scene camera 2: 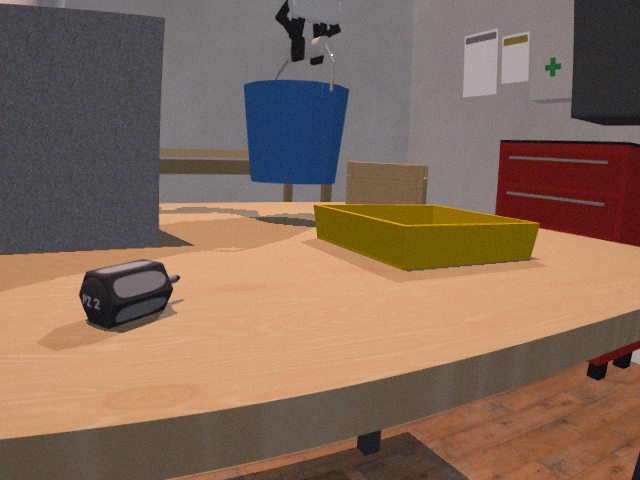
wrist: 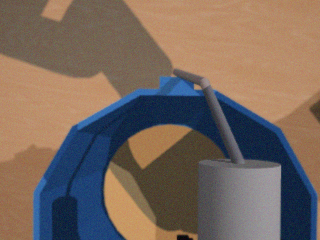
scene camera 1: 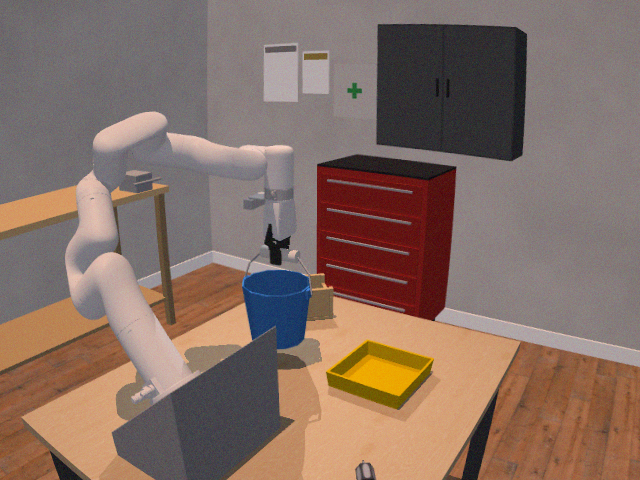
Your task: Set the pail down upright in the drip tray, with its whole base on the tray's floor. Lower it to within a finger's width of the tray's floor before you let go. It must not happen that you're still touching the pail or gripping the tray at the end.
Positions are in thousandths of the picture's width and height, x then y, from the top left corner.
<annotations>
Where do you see a wooden crate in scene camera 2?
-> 574, 380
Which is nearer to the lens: the yellow drip tray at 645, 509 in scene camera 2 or the blue pail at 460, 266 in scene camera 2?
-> The yellow drip tray.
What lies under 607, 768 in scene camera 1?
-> A yellow drip tray.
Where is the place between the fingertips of the gripper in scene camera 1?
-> At 437, 547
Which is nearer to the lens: the wooden crate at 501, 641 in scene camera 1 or the blue pail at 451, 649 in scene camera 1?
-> The blue pail.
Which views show the yellow drip tray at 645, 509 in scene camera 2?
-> Scene camera 2 and scene camera 1 only.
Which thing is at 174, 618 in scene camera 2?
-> A black screwdriver handle.
</annotations>
